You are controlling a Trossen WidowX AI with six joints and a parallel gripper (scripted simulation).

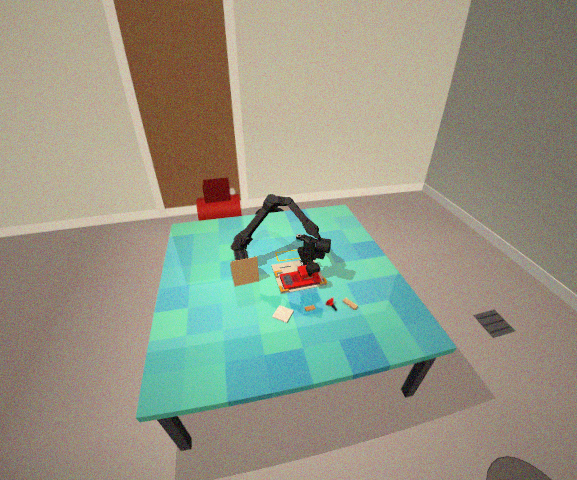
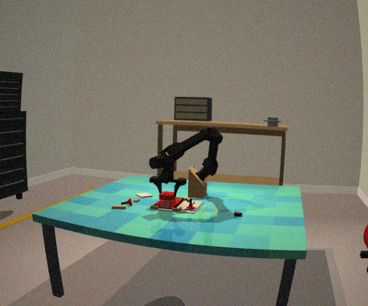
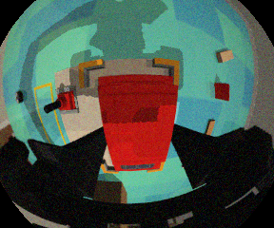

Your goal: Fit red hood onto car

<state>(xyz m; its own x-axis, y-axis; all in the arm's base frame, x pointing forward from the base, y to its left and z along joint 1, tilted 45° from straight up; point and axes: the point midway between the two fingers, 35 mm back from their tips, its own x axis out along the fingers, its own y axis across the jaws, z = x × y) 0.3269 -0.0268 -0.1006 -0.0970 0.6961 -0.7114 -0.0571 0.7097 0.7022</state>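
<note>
My gripper tip is now 10 mm below the red hood. Also, from my gripper tip: white tile: 170 mm behind, 200 mm to the right, 50 mm below; grey engine block: 30 mm below; black wheel: 50 mm ahead, 390 mm to the left, 50 mm below.
</note>
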